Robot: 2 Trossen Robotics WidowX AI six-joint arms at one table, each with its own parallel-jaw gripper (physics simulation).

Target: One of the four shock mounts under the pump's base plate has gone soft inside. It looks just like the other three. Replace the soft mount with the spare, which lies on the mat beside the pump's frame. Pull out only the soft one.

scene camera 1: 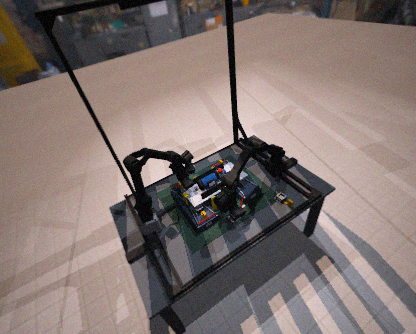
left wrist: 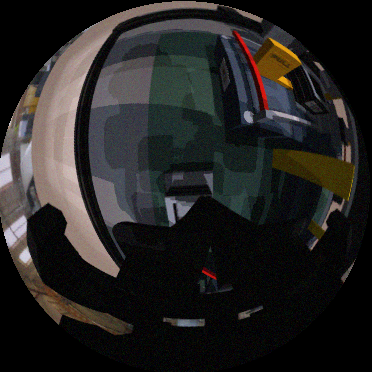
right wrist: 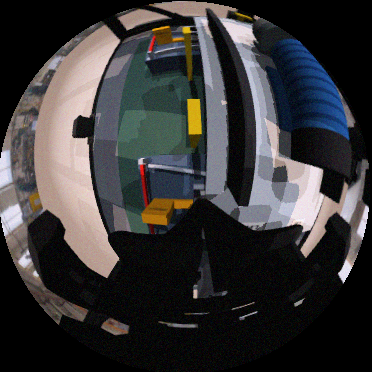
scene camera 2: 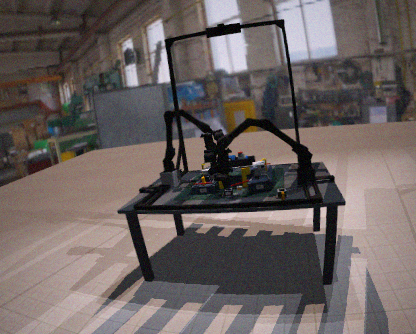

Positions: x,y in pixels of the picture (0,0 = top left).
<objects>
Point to a grey base plate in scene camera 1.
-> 206,185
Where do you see a grey base plate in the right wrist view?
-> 275,144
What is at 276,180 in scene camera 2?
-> A green mat.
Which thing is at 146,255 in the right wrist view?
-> My right gripper.
</objects>
